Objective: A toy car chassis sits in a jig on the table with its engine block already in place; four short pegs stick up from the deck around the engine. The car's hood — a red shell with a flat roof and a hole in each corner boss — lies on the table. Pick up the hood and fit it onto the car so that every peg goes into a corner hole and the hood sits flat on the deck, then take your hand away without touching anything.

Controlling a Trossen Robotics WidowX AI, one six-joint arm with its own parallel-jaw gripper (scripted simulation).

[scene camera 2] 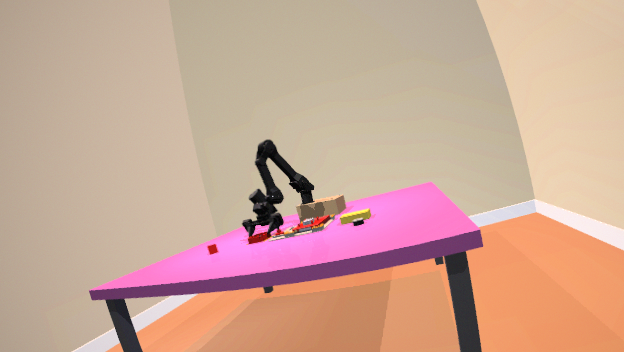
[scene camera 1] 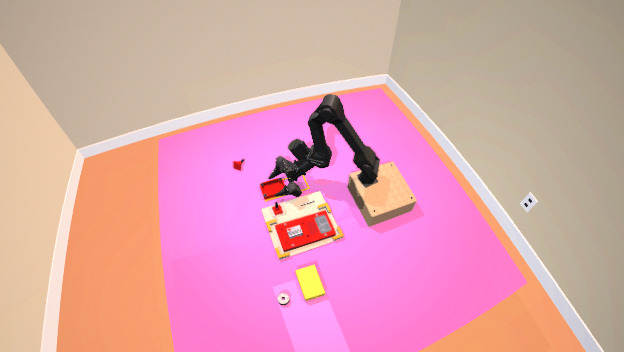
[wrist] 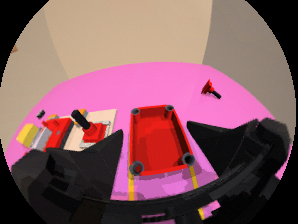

Labels:
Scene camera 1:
gripper: 271,187
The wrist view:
gripper: 156,128
red hood: 158,144

